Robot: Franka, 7 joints.
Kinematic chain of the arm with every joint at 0, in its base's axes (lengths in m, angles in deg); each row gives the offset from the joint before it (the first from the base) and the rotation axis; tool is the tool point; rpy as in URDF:
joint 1: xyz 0 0 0.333 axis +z
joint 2: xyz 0 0 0 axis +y
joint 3: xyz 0 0 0.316 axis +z
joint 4: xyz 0.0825 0 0 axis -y
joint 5: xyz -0.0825 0 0.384 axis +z
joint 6: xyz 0 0 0 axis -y
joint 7: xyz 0.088 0 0 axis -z
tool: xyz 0 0 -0.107 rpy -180 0 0
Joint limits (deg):
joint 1: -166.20..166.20
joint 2: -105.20..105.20
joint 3: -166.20..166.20
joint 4: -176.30..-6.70
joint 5: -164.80..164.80
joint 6: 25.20..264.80
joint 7: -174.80..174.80
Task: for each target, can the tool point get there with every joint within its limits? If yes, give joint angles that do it. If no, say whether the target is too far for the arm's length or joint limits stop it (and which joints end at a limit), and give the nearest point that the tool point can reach.
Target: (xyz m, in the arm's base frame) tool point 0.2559 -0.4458 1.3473
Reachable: no: too far | nearest point 0.1931 -0.3363 1.0982 | short by 0.279 m
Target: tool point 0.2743 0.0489 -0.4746
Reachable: no: joint limits stop it (at a limit: joint 2) | nearest point 0.2751 0.0490 -0.3608 | short by 0.114 m
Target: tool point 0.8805 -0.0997 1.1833
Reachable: no: too far | nearest point 0.6151 -0.0696 0.9270 | short by 0.370 m
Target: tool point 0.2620 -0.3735 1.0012
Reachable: yes | joints -43.56 30.12 -13.87 -19.89 38.87 200.34 -97.98
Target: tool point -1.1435 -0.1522 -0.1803
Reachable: no: too far | nearest point -0.7770 -0.1034 -0.0158 | short by 0.405 m
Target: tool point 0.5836 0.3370 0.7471
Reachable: yes | joints -103.51 -25.33 115.77 -70.28 -61.27 143.22 111.08
